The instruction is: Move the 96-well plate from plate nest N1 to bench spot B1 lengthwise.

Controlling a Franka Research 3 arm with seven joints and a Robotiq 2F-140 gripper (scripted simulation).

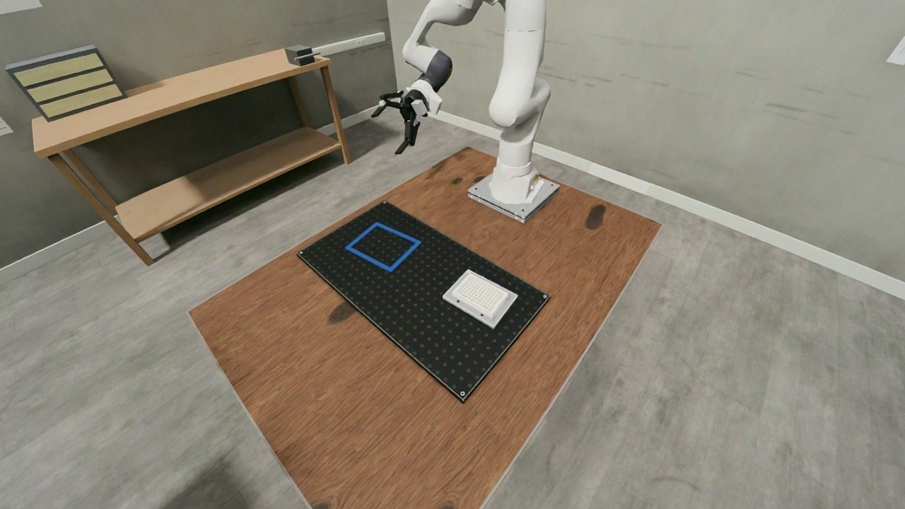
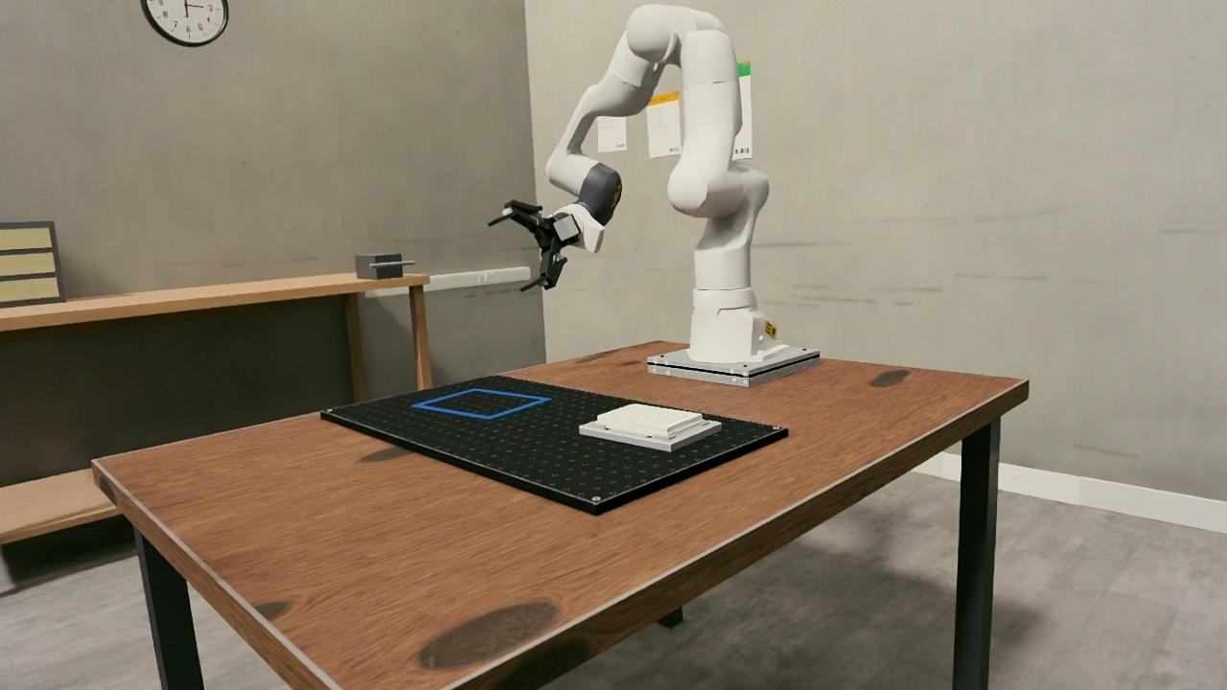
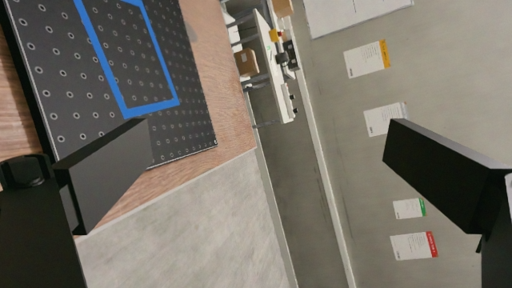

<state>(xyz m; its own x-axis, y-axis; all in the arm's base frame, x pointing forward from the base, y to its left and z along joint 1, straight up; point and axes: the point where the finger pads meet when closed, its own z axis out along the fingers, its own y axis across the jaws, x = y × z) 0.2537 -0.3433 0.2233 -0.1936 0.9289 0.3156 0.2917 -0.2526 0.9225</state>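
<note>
Now: the white 96-well plate 540 mm to the left of my hand, 220 mm below it and 200 mm ahead of it. The rest, counted from my hand: grey plate nest: 540 mm to the left, 240 mm below, 200 mm ahead.
</note>
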